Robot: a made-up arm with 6 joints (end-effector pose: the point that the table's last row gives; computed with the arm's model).
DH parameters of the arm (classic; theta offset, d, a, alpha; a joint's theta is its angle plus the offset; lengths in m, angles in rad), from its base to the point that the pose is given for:
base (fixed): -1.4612 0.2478 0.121 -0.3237
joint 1: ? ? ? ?
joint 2: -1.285 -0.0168 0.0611 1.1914
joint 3: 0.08 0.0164 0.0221 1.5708
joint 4: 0 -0.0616 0.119 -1.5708
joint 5: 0 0.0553 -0.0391 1.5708
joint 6: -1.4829 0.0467 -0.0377 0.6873
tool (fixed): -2.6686 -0.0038 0 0
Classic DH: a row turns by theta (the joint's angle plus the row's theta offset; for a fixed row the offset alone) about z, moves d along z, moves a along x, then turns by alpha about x.
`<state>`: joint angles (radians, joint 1 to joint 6).
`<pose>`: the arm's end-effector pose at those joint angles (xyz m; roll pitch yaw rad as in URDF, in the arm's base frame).
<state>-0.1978 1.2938 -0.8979 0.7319 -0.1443 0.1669</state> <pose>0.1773 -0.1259 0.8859 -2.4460 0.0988 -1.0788</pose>
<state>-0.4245 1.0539 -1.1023 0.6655 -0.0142 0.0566</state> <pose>0.2113 -0.0946 0.9038 -2.5945 -0.0935 -1.4136</pose>
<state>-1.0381 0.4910 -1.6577 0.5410 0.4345 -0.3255</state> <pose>0.3442 -0.1254 0.8734 -2.9269 -0.7551 -1.8929</pose>
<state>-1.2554 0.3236 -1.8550 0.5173 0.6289 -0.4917</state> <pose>0.3635 -0.1781 0.8455 -3.1331 -0.9569 -1.8646</pose>
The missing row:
joint 1: -1.3365 0.5355 -0.0375 -1.415
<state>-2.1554 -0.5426 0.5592 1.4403 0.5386 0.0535</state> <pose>0.1326 -0.2675 0.7574 1.0111 1.1365 0.5477</pose>
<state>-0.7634 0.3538 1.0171 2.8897 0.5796 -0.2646</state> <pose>0.2521 -0.0048 0.7070 0.6629 0.4866 2.6668</pose>
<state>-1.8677 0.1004 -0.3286 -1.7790 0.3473 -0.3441</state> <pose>0.2838 0.0133 0.8134 1.8519 -0.9494 0.7689</pose>
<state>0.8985 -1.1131 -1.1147 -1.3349 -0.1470 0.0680</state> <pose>0.1326 0.0879 0.8438 -3.1183 0.1982 1.4373</pose>
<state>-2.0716 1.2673 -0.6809 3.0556 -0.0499 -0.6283</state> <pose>0.1243 -0.1325 0.6957 -2.9364 1.0850 -3.0589</pose>
